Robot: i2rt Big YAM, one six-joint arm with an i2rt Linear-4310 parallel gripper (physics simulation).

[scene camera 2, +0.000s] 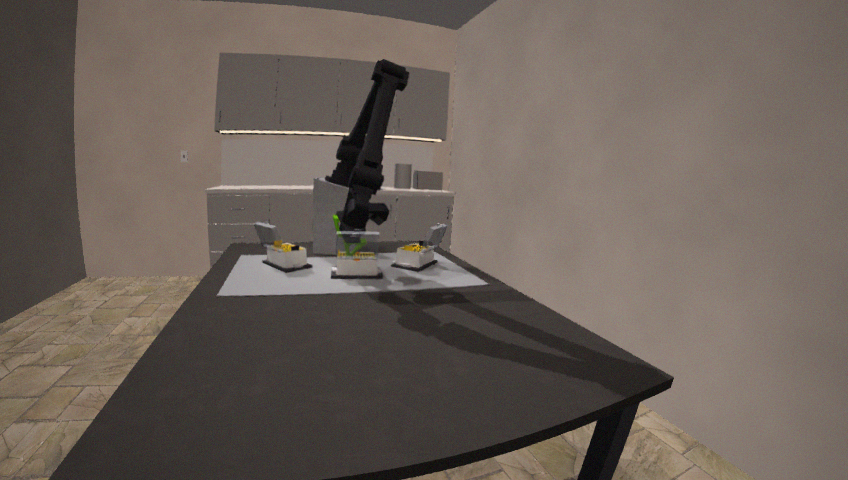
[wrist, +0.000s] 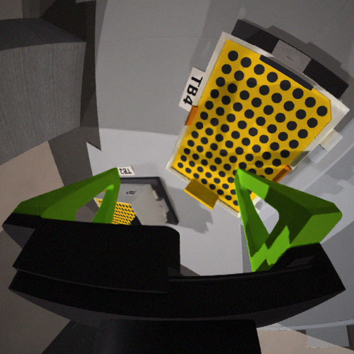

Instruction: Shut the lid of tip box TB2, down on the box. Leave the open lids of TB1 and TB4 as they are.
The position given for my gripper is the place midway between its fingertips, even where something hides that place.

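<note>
Wrist view: my gripper (wrist: 176, 174) and a light grey mat (wrist: 142, 62). Scene camera 2: the mat (scene camera 2: 250, 276) again.
</note>
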